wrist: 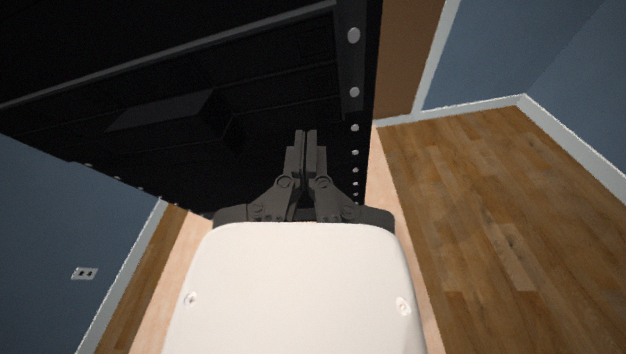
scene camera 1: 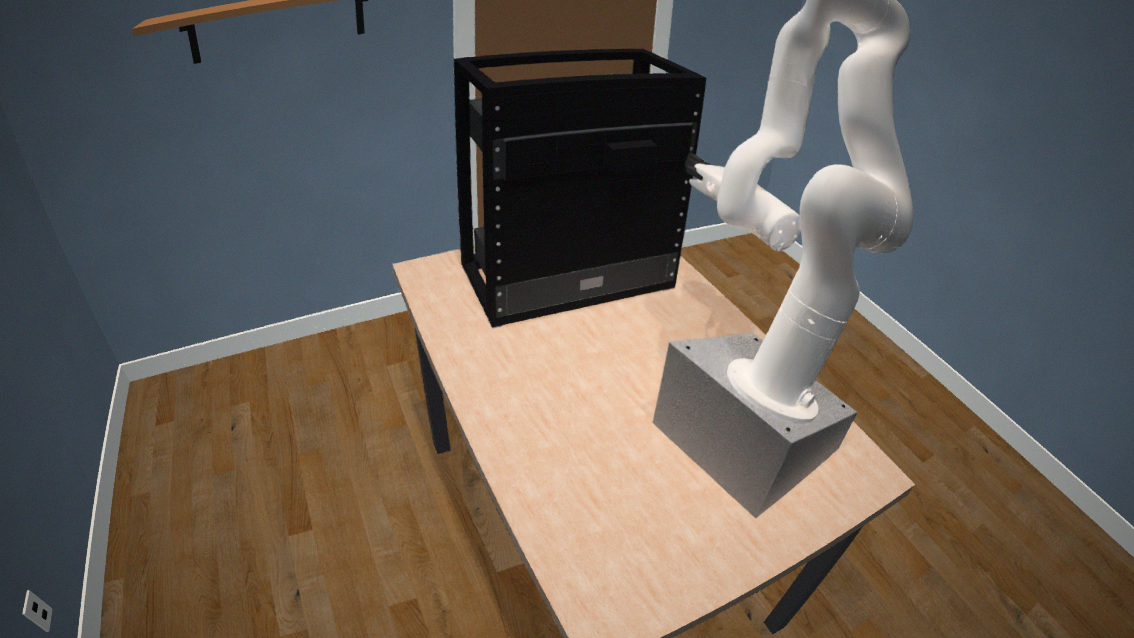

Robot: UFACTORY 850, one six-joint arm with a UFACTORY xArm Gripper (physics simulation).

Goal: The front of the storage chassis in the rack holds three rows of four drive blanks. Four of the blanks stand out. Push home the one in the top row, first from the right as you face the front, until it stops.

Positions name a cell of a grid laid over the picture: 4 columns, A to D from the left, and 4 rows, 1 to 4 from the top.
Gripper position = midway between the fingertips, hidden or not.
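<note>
My gripper (scene camera 1: C2) is visible, and the wrist view shows my gripper (wrist: B2) too. A black rack (scene camera 1: C2) is visible; the wrist view also shows the black rack (wrist: B2).
</note>
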